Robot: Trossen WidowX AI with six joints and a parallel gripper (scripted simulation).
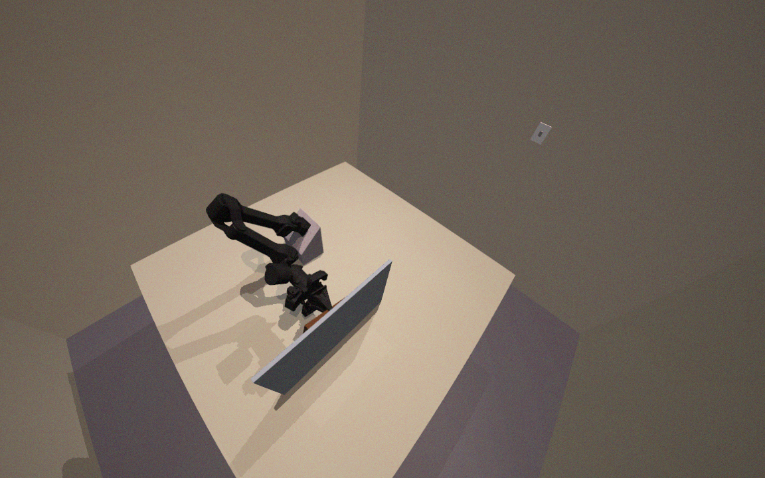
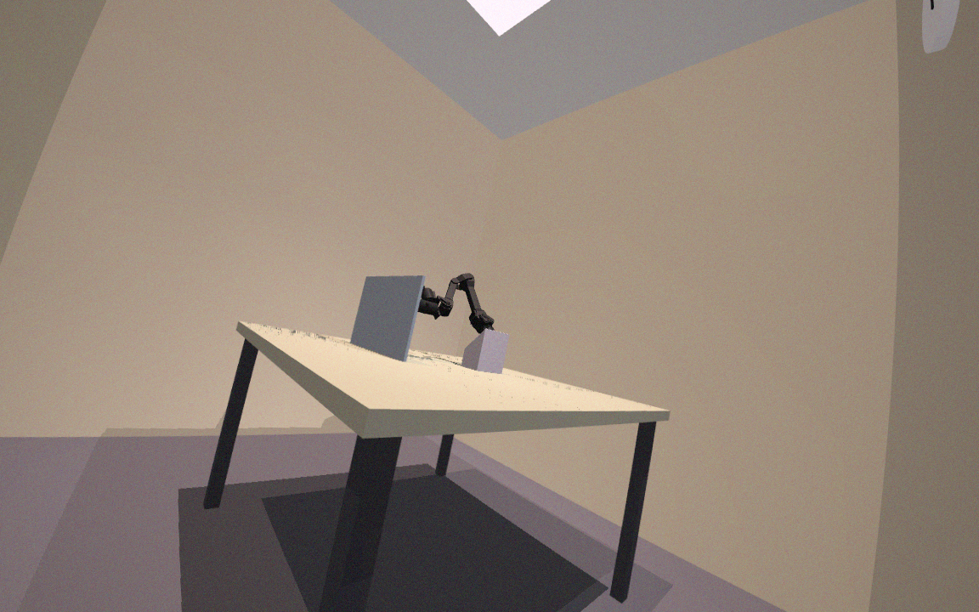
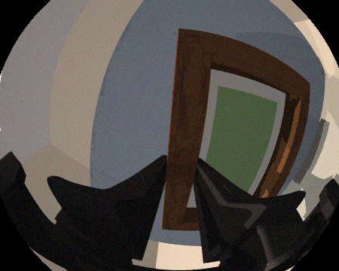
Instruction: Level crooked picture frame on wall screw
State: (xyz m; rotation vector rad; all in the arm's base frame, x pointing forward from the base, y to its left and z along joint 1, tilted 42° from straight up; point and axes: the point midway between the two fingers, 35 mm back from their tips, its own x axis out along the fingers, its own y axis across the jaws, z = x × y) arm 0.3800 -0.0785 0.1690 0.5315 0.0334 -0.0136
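Right now my gripper tip is 1 cm short of the picture frame, 2 cm to the left of it and 5 cm above it. Also, from my gripper tip: wall panel 2 cm ahead, 1 cm to the right, 7 cm below.
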